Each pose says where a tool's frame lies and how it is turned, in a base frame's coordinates. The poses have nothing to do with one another.
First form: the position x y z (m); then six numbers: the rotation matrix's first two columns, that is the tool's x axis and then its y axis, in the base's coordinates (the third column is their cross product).
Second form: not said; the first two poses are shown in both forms.
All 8 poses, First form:
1: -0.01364 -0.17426 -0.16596 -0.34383 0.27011 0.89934 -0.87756 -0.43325 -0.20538
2: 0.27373 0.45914 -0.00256 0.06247 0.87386 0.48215 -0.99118 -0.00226 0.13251
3: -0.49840 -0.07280 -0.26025 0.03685 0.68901 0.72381 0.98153 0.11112 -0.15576
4: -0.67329 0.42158 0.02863 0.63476 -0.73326 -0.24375 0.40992 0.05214 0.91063
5: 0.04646 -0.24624 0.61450 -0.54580 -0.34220 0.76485 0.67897 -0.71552 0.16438
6: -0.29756 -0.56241 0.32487 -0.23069 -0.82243 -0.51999 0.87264 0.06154 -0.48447
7: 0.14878 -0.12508 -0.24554 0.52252 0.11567 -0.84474 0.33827 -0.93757 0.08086
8: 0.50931 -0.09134 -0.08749 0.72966 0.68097 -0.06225 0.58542 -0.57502 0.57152
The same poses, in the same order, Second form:
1:
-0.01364 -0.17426 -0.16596
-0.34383 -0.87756 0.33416
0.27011 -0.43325 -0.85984
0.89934 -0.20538 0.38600

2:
0.27373 0.45914 -0.00256
0.06247 -0.99118 0.11688
0.87386 -0.00226 -0.48618
0.48215 0.13251 0.86601

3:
-0.49840 -0.07280 -0.26025
0.03685 0.98153 -0.18775
0.68901 0.11112 0.71618
0.72381 -0.15576 -0.67219

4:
-0.67329 0.42158 0.02863
0.63476 0.40992 -0.65502
-0.73326 0.05214 -0.67795
-0.24375 0.91063 0.33367

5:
0.04646 -0.24624 0.61450
-0.54580 0.67897 0.49101
-0.34220 -0.71552 0.60903
0.76485 0.16438 0.62287

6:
-0.29756 -0.56241 0.32487
-0.23069 0.87264 0.43044
-0.82243 0.06154 -0.56553
-0.51999 -0.48447 0.70349

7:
0.14878 -0.12508 -0.24554
0.52252 0.33827 -0.78265
0.11567 -0.93757 -0.32800
-0.84474 0.08086 -0.52903

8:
0.50931 -0.09134 -0.08749
0.72966 0.58542 0.35339
0.68097 -0.57502 -0.45346
-0.06225 0.57152 -0.81822

